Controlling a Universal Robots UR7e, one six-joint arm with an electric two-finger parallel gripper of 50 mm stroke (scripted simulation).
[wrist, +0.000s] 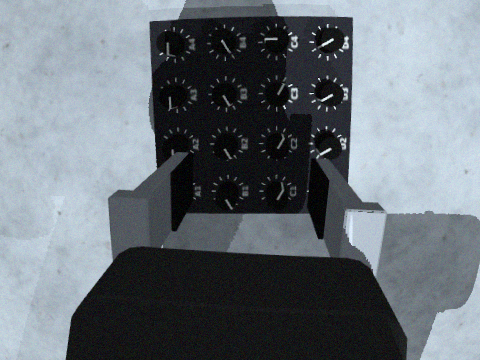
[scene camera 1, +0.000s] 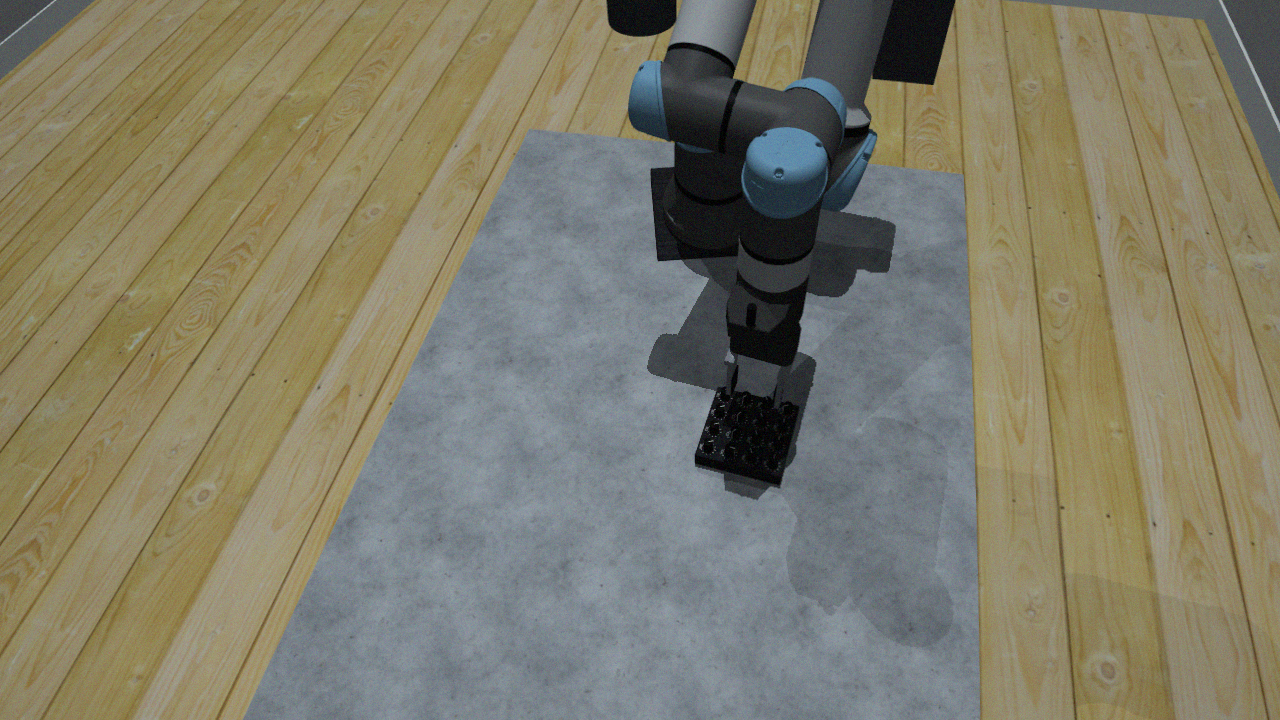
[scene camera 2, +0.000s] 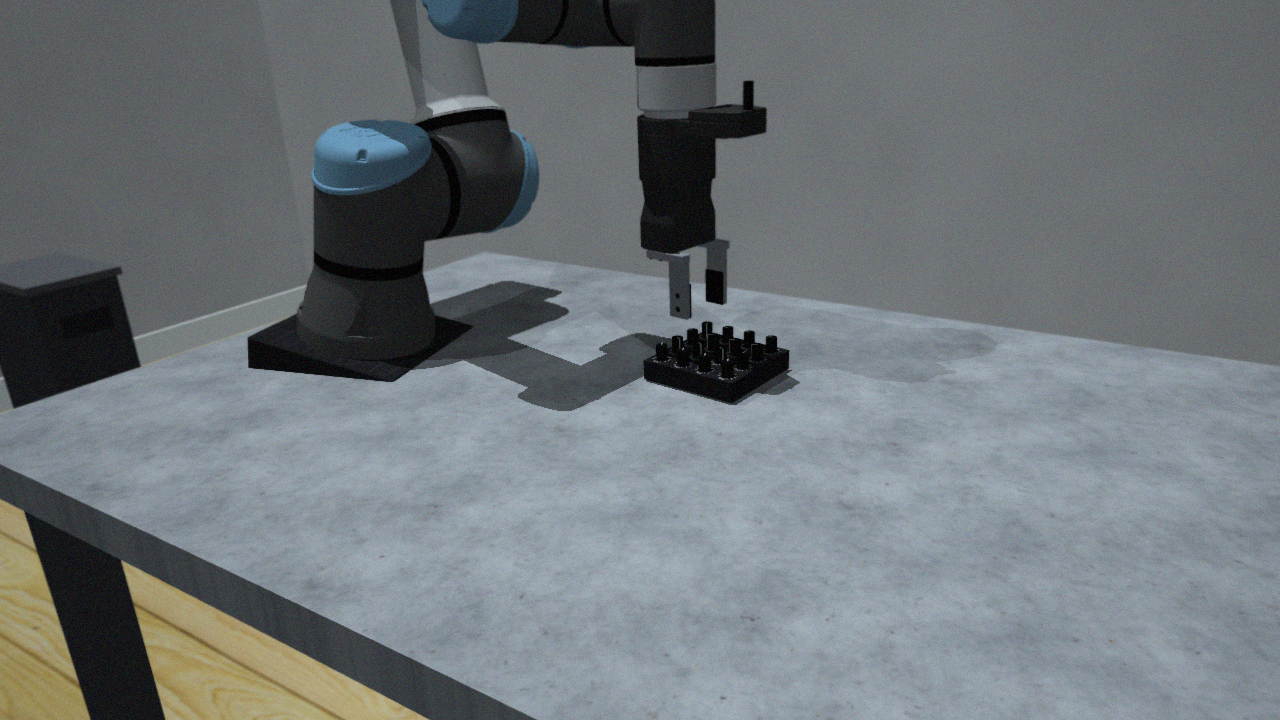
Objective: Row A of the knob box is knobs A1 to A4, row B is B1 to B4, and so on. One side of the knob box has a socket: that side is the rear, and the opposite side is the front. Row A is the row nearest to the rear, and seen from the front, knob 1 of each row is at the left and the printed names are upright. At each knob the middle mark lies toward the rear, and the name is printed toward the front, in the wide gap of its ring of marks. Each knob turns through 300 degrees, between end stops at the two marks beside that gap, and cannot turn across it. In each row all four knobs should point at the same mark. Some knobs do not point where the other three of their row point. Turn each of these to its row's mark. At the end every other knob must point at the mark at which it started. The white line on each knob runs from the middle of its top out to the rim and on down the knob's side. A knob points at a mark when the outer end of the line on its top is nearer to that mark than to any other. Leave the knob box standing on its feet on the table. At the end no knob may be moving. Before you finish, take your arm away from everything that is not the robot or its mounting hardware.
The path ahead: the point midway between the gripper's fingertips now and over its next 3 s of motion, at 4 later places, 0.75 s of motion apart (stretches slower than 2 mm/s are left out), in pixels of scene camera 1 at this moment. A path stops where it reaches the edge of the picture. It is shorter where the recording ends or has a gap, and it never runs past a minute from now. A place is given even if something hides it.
My gripper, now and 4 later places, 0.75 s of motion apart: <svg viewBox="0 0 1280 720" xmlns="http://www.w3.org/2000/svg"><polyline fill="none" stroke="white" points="754,394 762,371 763,366 769,370 784,375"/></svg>
